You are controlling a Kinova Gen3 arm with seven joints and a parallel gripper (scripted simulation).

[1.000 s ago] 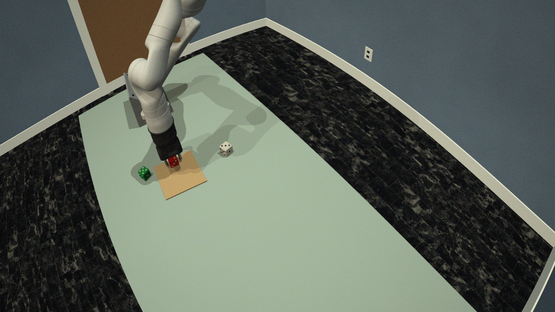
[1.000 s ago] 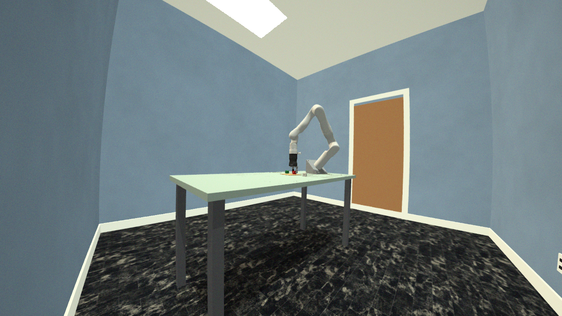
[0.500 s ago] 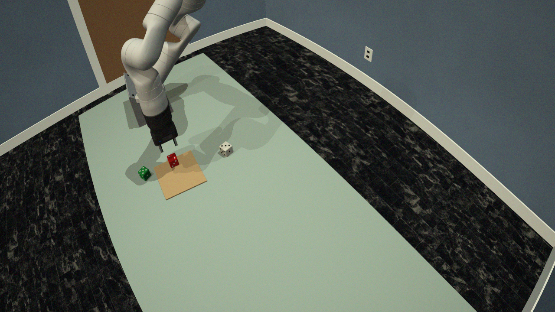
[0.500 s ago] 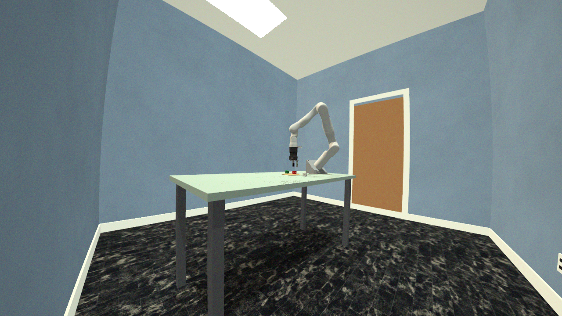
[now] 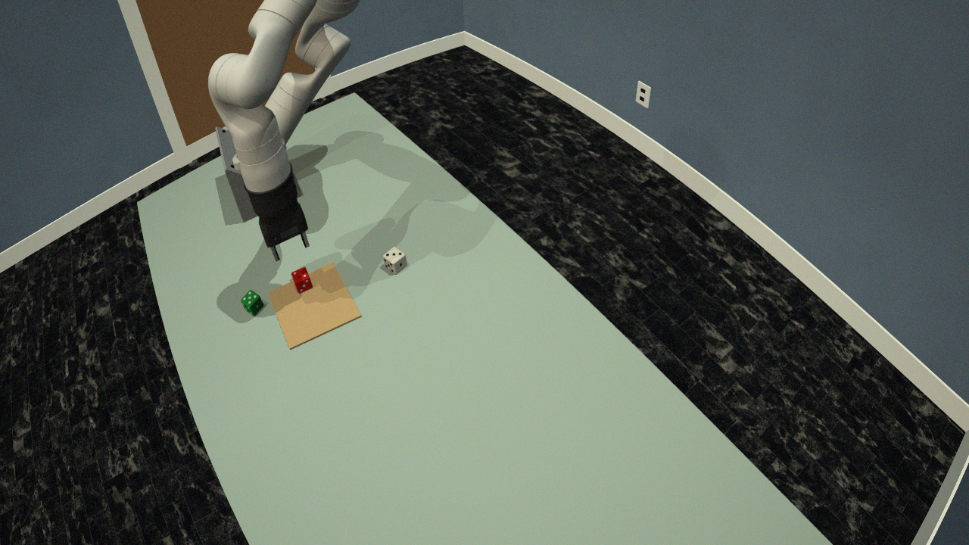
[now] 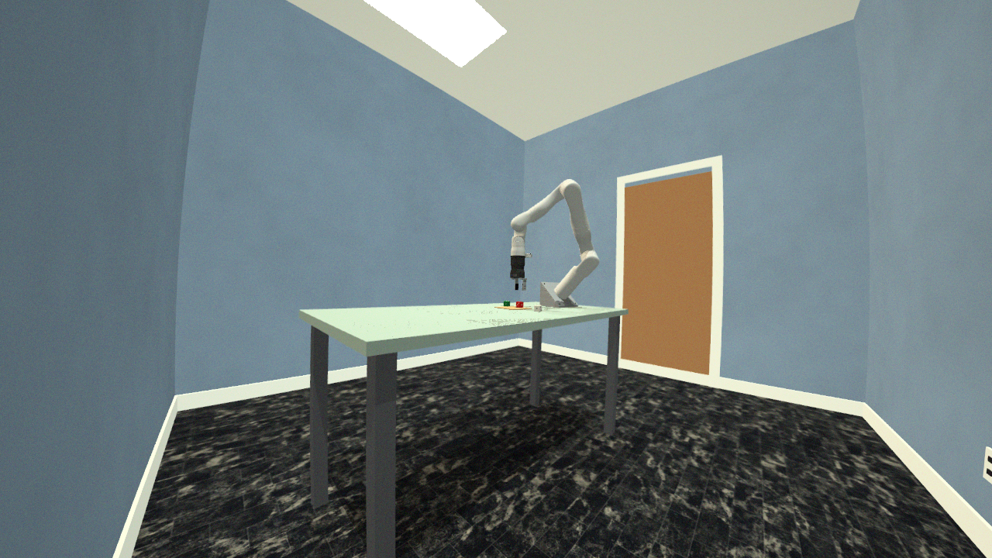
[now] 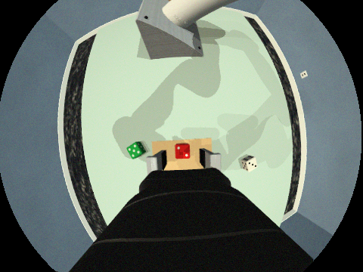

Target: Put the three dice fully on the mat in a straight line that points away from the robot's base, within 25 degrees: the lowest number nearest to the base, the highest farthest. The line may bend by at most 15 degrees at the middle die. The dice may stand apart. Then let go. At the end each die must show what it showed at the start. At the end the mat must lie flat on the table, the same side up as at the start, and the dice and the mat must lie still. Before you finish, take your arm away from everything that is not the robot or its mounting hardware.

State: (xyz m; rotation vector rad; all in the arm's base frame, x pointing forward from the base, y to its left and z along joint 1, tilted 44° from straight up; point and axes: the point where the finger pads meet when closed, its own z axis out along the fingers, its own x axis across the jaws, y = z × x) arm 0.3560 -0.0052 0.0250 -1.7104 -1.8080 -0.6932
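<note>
Right now the white die is 4 cm ahead of my hand, 17 cm to the left of it and 10 cm below it. Round my hand: green die (11 cm to the right, 10 cm below); tan mat (5 cm ahead, 11 cm below); red die (9 cm below).
</note>
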